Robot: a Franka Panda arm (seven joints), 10 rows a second.
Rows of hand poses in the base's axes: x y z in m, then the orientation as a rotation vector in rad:
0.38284, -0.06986, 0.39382, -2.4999, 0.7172, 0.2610
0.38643, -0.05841, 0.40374, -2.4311, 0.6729, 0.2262
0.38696, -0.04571, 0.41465, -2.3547, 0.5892, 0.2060
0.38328, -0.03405, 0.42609, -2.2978, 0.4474, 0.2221
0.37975, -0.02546, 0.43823, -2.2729, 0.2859, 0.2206
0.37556, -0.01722, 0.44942, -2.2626, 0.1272, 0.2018
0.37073, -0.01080, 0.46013, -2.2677, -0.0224, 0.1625
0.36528, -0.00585, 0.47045, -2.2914, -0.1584, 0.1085
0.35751, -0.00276, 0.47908, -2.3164, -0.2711, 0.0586
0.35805, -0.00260, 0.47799, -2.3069, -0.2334, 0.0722
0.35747, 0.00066, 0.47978, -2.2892, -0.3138, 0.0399
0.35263, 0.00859, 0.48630, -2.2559, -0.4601, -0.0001
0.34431, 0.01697, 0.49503, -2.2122, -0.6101, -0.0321
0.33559, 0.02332, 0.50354, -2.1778, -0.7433, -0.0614
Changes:
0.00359, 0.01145, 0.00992, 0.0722, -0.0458, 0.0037
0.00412, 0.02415, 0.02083, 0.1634, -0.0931, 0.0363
0.00044, 0.03581, 0.03227, 0.2535, -0.1257, 0.1253
-0.00309, 0.04440, 0.04441, 0.3095, -0.1704, 0.2371
-0.00728, 0.05264, 0.05560, 0.3413, -0.2240, 0.3497
-0.01211, 0.05906, 0.06631, 0.3464, -0.2870, 0.4565
-0.01756, 0.06401, 0.07663, 0.3224, -0.3530, 0.5538
-0.02533, 0.06710, 0.08526, 0.2909, -0.4085, 0.6342
-0.02479, 0.06726, 0.08417, 0.3026, -0.3928, 0.6066
-0.02537, 0.07052, 0.08596, 0.3140, -0.4372, 0.6598
-0.03021, 0.07845, 0.09248, 0.3337, -0.5032, 0.7622
-0.03853, 0.08683, 0.10121, 0.3577, -0.5650, 0.8704
-0.04725, 0.09318, 0.10972, 0.3678, -0.6181, 0.9686

